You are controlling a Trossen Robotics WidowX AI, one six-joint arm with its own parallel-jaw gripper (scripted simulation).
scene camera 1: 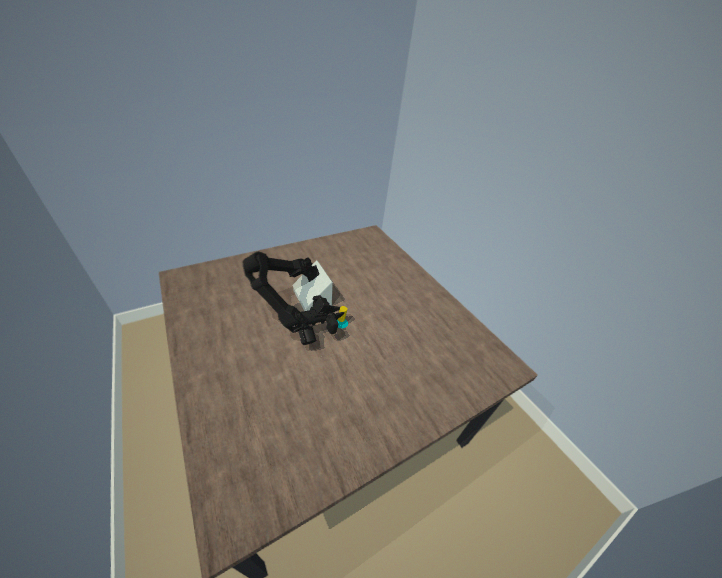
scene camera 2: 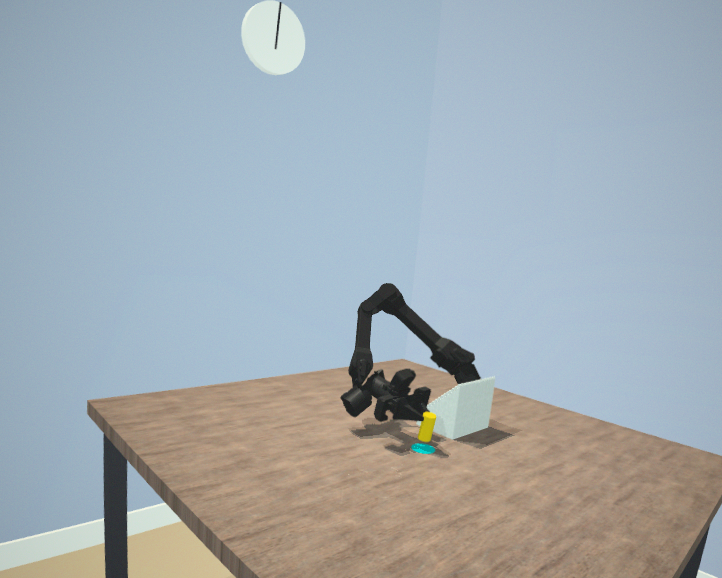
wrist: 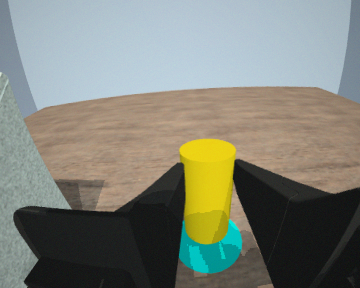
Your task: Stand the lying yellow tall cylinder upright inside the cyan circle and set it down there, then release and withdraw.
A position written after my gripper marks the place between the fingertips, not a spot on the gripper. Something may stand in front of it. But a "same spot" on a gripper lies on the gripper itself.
my gripper: scene camera 1; scene camera 2; wrist 208,168
same spot on my gripper: [scene camera 1: 321,308] = [scene camera 2: 393,377]
